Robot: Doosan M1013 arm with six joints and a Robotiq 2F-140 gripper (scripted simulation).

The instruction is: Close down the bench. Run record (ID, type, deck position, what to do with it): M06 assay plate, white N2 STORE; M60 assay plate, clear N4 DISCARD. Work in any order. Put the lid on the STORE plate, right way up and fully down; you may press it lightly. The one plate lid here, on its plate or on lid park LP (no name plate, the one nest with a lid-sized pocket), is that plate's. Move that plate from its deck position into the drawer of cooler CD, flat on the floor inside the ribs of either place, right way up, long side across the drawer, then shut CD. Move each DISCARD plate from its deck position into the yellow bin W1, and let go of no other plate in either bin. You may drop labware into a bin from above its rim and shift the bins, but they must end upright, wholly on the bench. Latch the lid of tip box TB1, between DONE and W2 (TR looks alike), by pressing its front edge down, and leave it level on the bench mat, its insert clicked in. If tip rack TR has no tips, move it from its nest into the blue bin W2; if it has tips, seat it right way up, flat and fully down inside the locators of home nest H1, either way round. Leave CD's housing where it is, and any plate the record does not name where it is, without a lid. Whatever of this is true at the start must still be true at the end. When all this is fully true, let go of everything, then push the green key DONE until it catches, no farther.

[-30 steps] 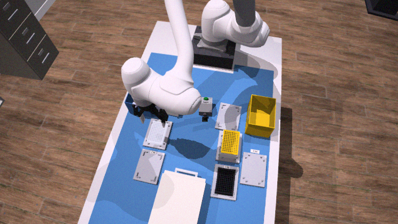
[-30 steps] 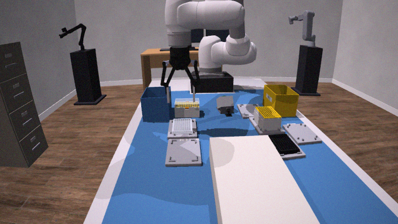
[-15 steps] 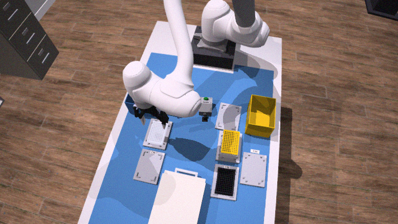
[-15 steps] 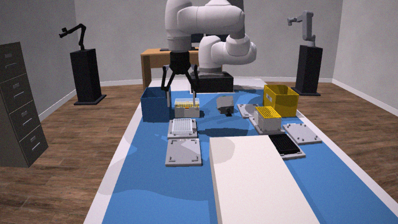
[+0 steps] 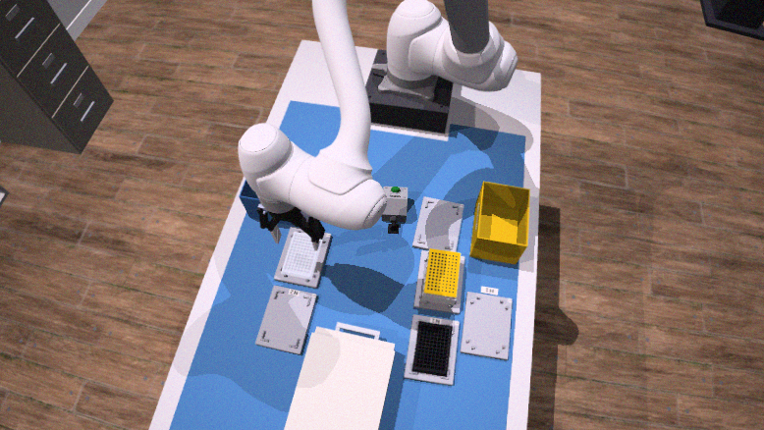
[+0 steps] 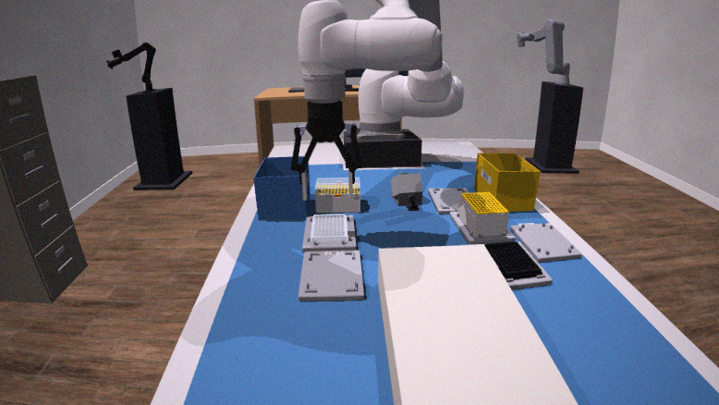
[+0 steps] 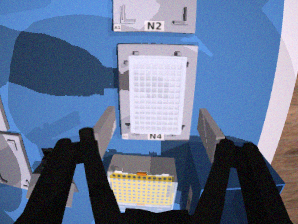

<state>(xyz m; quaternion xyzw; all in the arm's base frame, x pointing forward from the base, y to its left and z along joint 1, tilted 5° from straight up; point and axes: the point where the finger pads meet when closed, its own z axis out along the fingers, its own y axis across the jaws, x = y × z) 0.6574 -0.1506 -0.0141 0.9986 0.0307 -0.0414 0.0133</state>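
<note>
Now: the clear assay plate 10 cm below my hand. From my hand the other things lie so: nest N4: 11 cm below; then nest N2: 18 cm ahead, 2 cm to the left, 11 cm below; then tip box TB1: 17 cm behind, 1 cm to the left, 8 cm below.
</note>
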